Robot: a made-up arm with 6 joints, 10 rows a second.
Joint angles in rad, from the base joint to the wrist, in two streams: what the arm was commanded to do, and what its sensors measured. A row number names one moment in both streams.
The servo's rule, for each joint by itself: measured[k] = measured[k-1] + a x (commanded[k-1-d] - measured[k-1]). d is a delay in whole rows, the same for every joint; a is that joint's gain. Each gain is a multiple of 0.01, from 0.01 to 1. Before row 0 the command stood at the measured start. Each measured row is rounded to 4 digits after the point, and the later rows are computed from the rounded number. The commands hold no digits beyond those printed.
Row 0, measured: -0.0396, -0.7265, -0.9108, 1.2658, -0.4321, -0.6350
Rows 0 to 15, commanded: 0.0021, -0.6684, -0.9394, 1.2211, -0.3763, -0.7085; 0.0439, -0.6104, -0.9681, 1.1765, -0.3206, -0.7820; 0.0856, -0.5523, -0.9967, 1.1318, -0.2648, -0.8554; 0.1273, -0.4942, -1.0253, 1.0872, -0.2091, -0.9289; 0.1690, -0.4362, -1.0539, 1.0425, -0.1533, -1.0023; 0.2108, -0.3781, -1.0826, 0.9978, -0.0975, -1.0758; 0.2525, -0.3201, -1.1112, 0.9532, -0.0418, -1.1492; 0.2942, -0.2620, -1.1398, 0.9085, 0.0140, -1.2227; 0.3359, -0.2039, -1.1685, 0.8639, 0.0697, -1.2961; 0.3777, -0.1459, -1.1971, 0.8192, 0.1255, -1.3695; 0.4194, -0.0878, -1.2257, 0.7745, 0.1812, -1.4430; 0.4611, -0.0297, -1.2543, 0.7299, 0.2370, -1.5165; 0.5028, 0.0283, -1.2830, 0.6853, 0.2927, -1.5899; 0.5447, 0.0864, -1.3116, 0.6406, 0.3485, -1.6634; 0.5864, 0.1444, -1.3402, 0.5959, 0.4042, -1.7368; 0.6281, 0.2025, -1.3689, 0.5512, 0.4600, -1.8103
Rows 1 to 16, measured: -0.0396, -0.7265, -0.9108, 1.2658, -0.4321, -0.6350; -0.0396, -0.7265, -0.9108, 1.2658, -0.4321, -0.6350; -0.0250, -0.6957, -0.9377, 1.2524, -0.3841, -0.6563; -0.0009, -0.6505, -0.9663, 1.2296, -0.3295, -0.6928; 0.0294, -0.5985, -0.9949, 1.2003, -0.2739, -0.7400; 0.0637, -0.5432, -1.0235, 1.1664, -0.2182, -0.7948; 0.1006, -0.4865, -1.0521, 1.1292, -0.1624, -0.8550; 0.1392, -0.4290, -1.0808, 1.0898, -0.1066, -0.9190; 0.1789, -0.3713, -1.1094, 1.0488, -0.0509, -0.9858; 0.2193, -0.3134, -1.1380, 1.0067, 0.0049, -1.0545; 0.2601, -0.2554, -1.1667, 0.9639, 0.0606, -1.1246; 0.3013, -0.1974, -1.1953, 0.9205, 0.1164, -1.1956; 0.3426, -0.1393, -1.2239, 0.8767, 0.1721, -1.2673; 0.3841, -0.0812, -1.2525, 0.8327, 0.2279, -1.3396; 0.4256, -0.0232, -1.2812, 0.7885, 0.2836, -1.4122; 0.4673, 0.0349, -1.3098, 0.7441, 0.3394, -1.4850
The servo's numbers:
d 2
a 0.35 0.53 0.94 0.30 0.86 0.29

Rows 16 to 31, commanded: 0.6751, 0.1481, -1.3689, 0.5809, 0.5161, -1.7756; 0.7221, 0.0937, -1.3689, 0.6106, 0.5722, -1.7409; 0.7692, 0.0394, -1.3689, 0.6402, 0.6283, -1.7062; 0.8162, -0.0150, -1.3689, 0.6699, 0.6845, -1.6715; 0.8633, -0.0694, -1.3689, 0.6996, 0.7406, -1.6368; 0.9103, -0.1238, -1.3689, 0.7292, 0.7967, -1.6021; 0.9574, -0.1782, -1.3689, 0.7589, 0.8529, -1.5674; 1.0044, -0.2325, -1.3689, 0.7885, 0.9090, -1.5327; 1.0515, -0.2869, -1.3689, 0.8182, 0.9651, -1.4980; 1.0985, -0.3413, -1.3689, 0.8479, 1.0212, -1.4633; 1.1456, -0.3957, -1.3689, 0.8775, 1.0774, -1.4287; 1.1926, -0.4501, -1.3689, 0.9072, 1.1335, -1.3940; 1.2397, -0.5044, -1.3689, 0.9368, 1.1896, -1.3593; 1.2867, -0.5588, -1.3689, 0.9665, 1.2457, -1.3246; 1.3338, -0.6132, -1.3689, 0.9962, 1.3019, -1.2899; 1.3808, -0.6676, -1.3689, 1.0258, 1.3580, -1.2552
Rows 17 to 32, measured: 0.5090, 0.0929, -1.3384, 0.6996, 0.3951, -1.5580; 0.5507, 0.1510, -1.3671, 0.6551, 0.4509, -1.6312; 0.5942, 0.1495, -1.3688, 0.6328, 0.5070, -1.6731; 0.6390, 0.1199, -1.3689, 0.6261, 0.5631, -1.6928; 0.6846, 0.0772, -1.3689, 0.6303, 0.6192, -1.6967; 0.7307, 0.0283, -1.3689, 0.6422, 0.6754, -1.6894; 0.7771, -0.0235, -1.3689, 0.6594, 0.7315, -1.6741; 0.8237, -0.0767, -1.3689, 0.6803, 0.7876, -1.6532; 0.8705, -0.1305, -1.3689, 0.7039, 0.8438, -1.6283; 0.9174, -0.1846, -1.3689, 0.7293, 0.8999, -1.6006; 0.9643, -0.2388, -1.3689, 0.7560, 0.9560, -1.5708; 1.0113, -0.2931, -1.3689, 0.7836, 1.0121, -1.5396; 1.0583, -0.3475, -1.3689, 0.8118, 1.0683, -1.5074; 1.1053, -0.4019, -1.3689, 0.8404, 1.1244, -1.4745; 1.1523, -0.4562, -1.3689, 0.8693, 1.1805, -1.4411; 1.1993, -0.5106, -1.3689, 0.8985, 1.2366, -1.4073
